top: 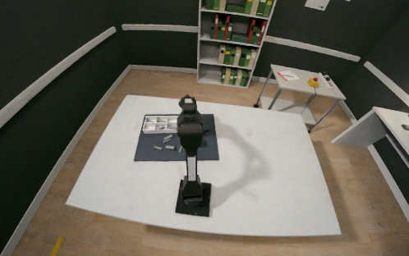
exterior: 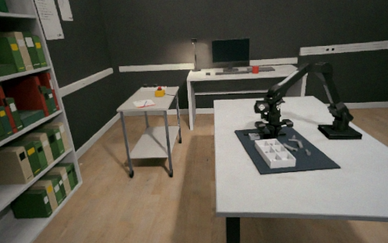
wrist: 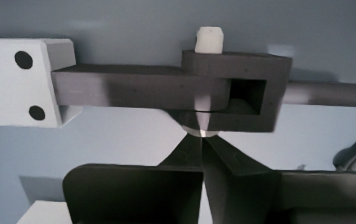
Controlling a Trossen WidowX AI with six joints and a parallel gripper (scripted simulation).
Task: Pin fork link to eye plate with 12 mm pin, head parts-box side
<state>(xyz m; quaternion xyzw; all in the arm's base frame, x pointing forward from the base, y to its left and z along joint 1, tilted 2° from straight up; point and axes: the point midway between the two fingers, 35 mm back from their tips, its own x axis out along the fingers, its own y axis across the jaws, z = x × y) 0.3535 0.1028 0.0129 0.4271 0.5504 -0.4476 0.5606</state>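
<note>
Now: the eye plate 2 cm ahead of my hand, 3 cm to the right of it and 3 cm below it. From my hand the other things lie so: dark blue mat (2 cm behind, 7 cm to the left, 4 cm below); grey block (10 cm ahead, 1 cm to the right, 2 cm below); pin (11 cm behind, 2 cm to the right, 3 cm below).
</note>
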